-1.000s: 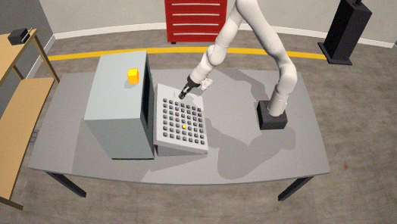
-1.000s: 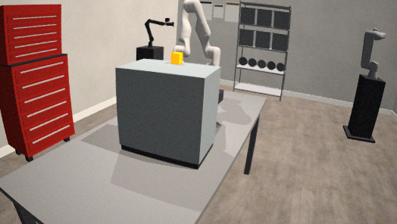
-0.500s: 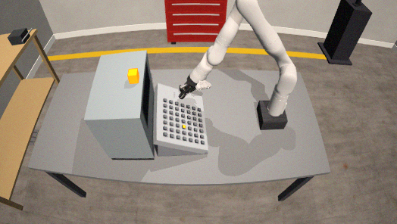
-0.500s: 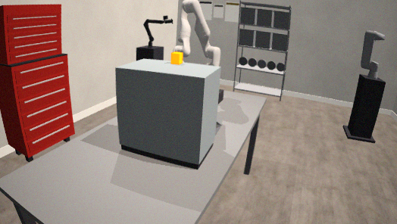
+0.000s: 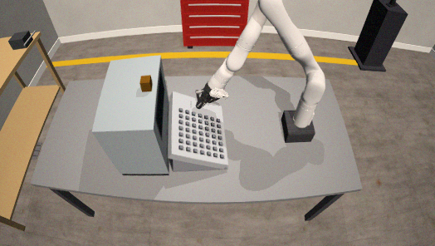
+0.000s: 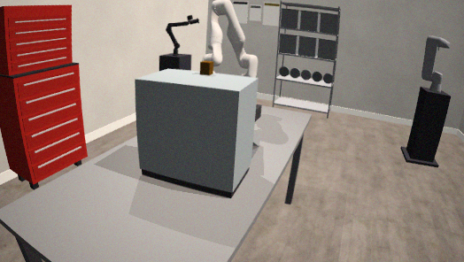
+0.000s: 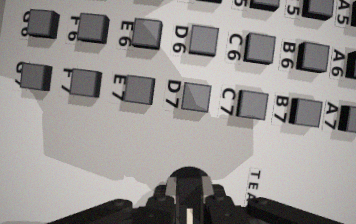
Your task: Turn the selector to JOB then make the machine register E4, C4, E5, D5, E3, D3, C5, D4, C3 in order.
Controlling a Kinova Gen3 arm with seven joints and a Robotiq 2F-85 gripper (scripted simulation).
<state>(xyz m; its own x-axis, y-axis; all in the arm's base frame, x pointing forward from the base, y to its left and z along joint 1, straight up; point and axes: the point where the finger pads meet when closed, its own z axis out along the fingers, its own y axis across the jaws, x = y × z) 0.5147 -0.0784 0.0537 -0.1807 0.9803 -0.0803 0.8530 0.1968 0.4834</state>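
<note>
My hand is 10 mm short of the black selector knob and 10 mm above it. From my hand the other things lie so: key C4 (160 mm to the left, 30 mm ahead); then keypad (110 mm to the left, 60 mm below, 30 mm ahead); then key D4 (160 mm to the left, 20 mm below).
</note>
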